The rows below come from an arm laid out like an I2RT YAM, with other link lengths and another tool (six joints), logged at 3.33 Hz.
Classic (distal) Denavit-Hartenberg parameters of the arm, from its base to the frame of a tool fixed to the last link. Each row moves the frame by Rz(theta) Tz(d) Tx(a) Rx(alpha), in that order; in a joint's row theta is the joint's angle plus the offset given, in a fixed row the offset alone. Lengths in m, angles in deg.
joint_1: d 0.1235, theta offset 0, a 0.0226, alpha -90
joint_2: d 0, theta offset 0, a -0.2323, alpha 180
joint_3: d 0, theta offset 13.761, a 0.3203, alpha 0
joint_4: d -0.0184, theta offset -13.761, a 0.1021, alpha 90
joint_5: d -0.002, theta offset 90, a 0, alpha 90
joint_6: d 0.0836, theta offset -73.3, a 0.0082, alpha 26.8
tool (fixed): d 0.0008, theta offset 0, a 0, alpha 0
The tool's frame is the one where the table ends.
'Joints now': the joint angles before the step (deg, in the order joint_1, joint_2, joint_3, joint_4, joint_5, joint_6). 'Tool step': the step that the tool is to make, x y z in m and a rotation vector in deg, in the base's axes. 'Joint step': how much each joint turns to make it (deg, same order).
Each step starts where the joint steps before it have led.
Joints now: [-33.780, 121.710, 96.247, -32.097, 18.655, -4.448]
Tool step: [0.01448, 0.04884, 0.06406, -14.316, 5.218, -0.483]
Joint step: [7.300, -6.383, -0.001, -2.622, 16.764, -2.317]
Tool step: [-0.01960, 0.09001, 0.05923, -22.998, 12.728, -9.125]
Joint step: [11.781, -5.617, -0.001, -14.729, 33.135, 6.271]
